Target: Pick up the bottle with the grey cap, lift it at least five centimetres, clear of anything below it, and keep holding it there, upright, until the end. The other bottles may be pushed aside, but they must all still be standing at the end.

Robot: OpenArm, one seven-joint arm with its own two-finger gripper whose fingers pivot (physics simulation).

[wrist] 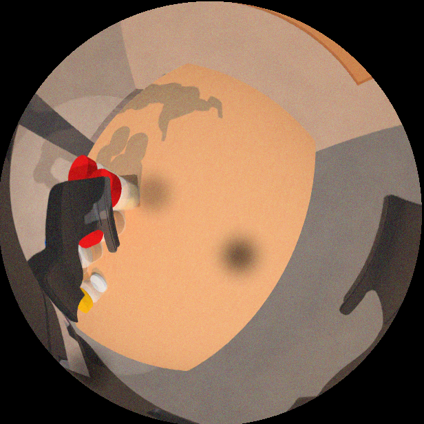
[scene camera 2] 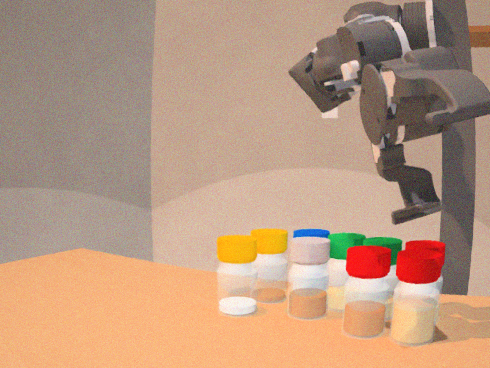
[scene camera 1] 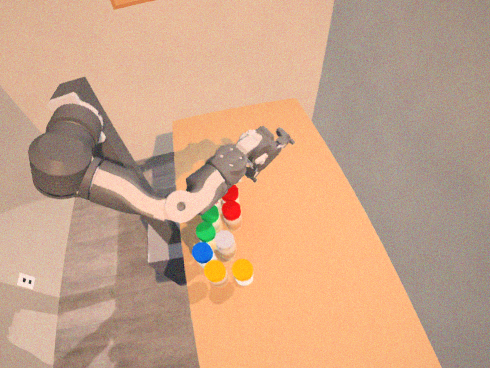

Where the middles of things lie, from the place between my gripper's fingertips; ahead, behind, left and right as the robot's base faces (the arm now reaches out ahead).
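Red-capped bottle (scene camera 2: pixel 366 292): 9 cm to the right of my hand, 13 cm behind it, 14 cm below it.
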